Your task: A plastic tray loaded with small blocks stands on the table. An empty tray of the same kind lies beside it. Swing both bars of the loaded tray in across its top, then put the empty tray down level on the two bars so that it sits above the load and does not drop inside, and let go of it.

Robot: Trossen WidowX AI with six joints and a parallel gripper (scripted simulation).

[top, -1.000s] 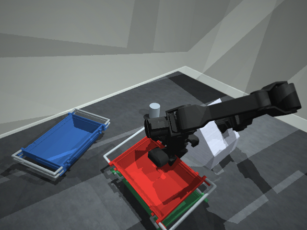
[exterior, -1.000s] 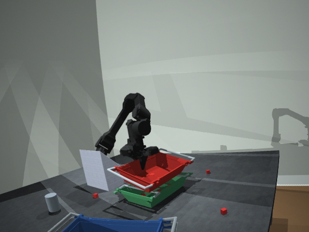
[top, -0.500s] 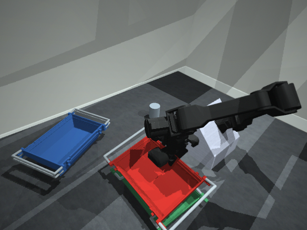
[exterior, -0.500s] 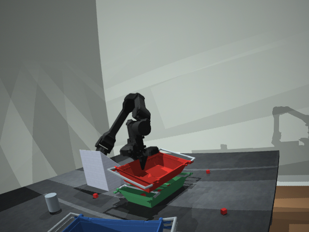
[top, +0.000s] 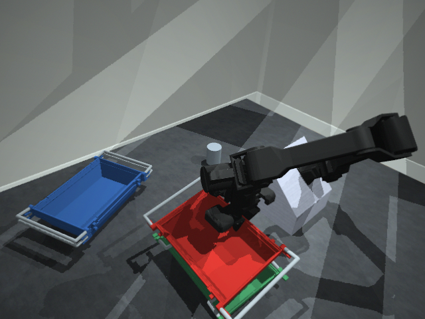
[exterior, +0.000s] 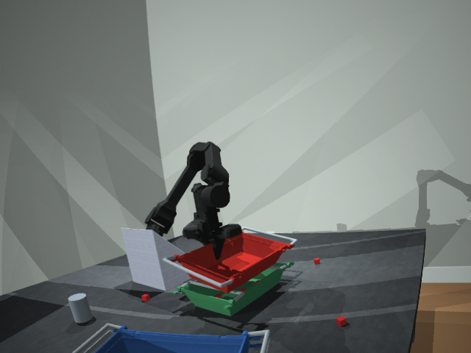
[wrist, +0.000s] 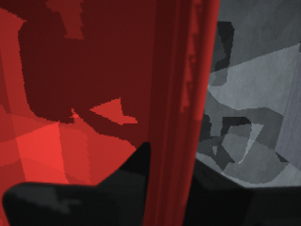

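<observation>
My gripper tip is 8 cm short of the red tray, 2 cm below it and 1 cm to the left of it.
</observation>
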